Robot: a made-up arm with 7 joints. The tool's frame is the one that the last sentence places.
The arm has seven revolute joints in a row. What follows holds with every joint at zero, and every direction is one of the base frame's.
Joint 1 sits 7.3 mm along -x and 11.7 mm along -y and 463.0 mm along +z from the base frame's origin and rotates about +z.
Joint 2 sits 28.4 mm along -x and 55.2 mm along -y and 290.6 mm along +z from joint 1 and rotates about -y.
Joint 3 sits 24.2 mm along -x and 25.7 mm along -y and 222.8 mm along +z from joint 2 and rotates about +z.
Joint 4 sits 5.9 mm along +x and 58.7 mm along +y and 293.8 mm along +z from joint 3 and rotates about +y.
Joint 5 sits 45.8 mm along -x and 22.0 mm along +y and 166.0 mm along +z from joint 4 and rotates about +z.
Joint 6 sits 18.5 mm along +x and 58.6 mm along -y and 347.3 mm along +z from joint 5 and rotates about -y.
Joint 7 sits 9.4 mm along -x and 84.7 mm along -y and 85.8 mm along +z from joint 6 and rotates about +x.
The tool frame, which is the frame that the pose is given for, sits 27.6 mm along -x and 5.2 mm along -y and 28.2 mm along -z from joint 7; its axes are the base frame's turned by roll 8.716, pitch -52.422 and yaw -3.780 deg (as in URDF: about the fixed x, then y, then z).
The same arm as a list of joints. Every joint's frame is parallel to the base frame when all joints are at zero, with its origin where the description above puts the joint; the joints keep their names.
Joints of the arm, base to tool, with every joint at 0 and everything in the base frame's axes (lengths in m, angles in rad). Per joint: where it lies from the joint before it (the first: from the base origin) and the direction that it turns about. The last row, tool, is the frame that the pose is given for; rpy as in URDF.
joint 1: axis +z xyz -0.0073 -0.0117 0.4630
joint 2: axis -y xyz -0.0284 -0.0552 0.2906
joint 3: axis +z xyz -0.0242 -0.0257 0.2228
joint 4: axis +y xyz 0.0059 0.0587 0.2938
joint 5: axis +z xyz -0.0458 0.0220 0.1660
joint 6: axis -y xyz 0.0185 -0.0586 0.3473
joint 7: axis +x xyz -0.0094 -0.0847 0.0858
tool: xyz -0.0276 -0.0052 -0.0282 rpy 0.1521 -0.9149 -0.0660

